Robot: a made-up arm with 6 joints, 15 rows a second.
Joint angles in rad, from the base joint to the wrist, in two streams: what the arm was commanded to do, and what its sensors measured. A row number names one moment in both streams.
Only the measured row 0 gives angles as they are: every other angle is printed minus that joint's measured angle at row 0.
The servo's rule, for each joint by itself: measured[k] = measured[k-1] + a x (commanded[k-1-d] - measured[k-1]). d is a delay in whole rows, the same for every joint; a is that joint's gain. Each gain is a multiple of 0.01, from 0.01 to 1. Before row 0 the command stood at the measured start. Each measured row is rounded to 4 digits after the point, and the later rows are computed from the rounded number. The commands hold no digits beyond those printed.
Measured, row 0:
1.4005 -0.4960 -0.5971 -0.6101 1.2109 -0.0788
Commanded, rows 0 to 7:
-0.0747 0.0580 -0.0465 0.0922 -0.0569 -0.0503
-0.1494 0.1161 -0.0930 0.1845 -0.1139 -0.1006
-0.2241 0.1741 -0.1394 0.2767 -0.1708 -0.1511
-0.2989 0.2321 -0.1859 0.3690 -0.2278 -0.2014
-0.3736 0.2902 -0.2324 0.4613 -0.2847 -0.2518
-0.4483 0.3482 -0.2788 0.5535 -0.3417 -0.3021
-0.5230 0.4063 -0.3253 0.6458 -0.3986 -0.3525
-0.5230 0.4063 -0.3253 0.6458 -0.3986 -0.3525
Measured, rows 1 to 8:
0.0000 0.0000 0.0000 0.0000 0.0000 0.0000
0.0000 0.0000 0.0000 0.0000 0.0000 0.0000
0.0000 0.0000 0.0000 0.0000 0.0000 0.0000
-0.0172 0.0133 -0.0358 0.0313 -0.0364 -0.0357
-0.0476 0.0369 -0.0798 0.0834 -0.0860 -0.0818
-0.0882 0.0685 -0.1257 0.1491 -0.1403 -0.1310
-0.1367 0.1061 -0.1721 0.2239 -0.1963 -0.1810
-0.1912 0.1484 -0.2185 0.3046 -0.2529 -0.2313
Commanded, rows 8 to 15:
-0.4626 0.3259 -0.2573 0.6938 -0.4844 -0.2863
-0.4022 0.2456 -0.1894 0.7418 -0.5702 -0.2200
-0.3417 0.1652 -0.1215 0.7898 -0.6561 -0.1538
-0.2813 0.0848 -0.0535 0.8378 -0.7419 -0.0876
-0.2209 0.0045 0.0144 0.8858 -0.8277 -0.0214
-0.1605 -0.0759 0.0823 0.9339 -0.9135 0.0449
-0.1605 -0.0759 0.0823 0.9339 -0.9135 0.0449
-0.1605 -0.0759 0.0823 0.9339 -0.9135 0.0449
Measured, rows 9 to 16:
-0.2503 0.1944 -0.2649 0.3892 -0.3097 -0.2816
-0.3130 0.2431 -0.3114 0.4764 -0.3666 -0.3319
-0.3613 0.2806 -0.3221 0.5340 -0.3871 -0.3465
-0.3846 0.2910 -0.2722 0.5883 -0.4494 -0.3038
-0.3886 0.2806 -0.2084 0.6405 -0.5267 -0.2443
-0.3778 0.2541 -0.1415 0.6913 -0.6095 -0.1800
-0.3556 0.2152 -0.0737 0.7411 -0.6942 -0.1144
-0.3246 0.1667 -0.0059 0.7903 -0.7796 -0.0484

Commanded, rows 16 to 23:
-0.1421 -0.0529 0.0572 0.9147 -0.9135 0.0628
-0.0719 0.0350 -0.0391 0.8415 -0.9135 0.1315
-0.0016 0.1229 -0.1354 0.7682 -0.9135 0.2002
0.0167 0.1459 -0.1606 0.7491 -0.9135 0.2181
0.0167 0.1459 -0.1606 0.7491 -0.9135 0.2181
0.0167 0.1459 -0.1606 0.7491 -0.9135 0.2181
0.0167 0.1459 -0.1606 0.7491 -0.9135 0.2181
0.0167 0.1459 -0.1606 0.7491 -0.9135 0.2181
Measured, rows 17 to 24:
-0.2869 0.1109 0.0620 0.8391 -0.8653 0.0178
-0.2578 0.0679 0.0776 0.8713 -0.8961 0.0370
-0.2354 0.0348 0.0812 0.8926 -0.9072 0.0426
-0.2139 0.0146 0.0627 0.9001 -0.9112 0.0569
-0.1812 0.0193 -0.0157 0.8802 -0.9127 0.1099
-0.1399 0.0431 -0.1079 0.8421 -0.9132 0.1740
-0.1039 0.0667 -0.1485 0.8105 -0.9134 0.2053
-0.0762 0.0849 -0.1578 0.7896 -0.9135 0.2144

